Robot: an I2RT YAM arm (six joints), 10 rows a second.
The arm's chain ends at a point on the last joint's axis. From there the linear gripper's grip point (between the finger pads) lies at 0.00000 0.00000 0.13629 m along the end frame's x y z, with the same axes.
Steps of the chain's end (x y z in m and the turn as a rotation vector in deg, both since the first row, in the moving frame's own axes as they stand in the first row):
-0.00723 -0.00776 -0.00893 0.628 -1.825 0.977
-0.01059 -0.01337 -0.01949 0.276 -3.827 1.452
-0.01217 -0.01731 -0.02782 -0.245 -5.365 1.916
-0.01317 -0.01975 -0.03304 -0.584 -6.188 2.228
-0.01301 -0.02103 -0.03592 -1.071 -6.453 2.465
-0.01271 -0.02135 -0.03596 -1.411 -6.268 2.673
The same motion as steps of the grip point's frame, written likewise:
-0.01156 -0.00929 -0.00901 0.628 -1.825 0.977
-0.01968 -0.01414 -0.01980 0.276 -3.827 1.452
-0.02492 -0.01694 -0.02842 -0.245 -5.365 1.916
-0.02788 -0.01865 -0.03384 -0.584 -6.188 2.228
-0.02838 -0.01882 -0.03681 -1.071 -6.453 2.465
-0.02766 -0.01835 -0.03682 -1.411 -6.268 2.673

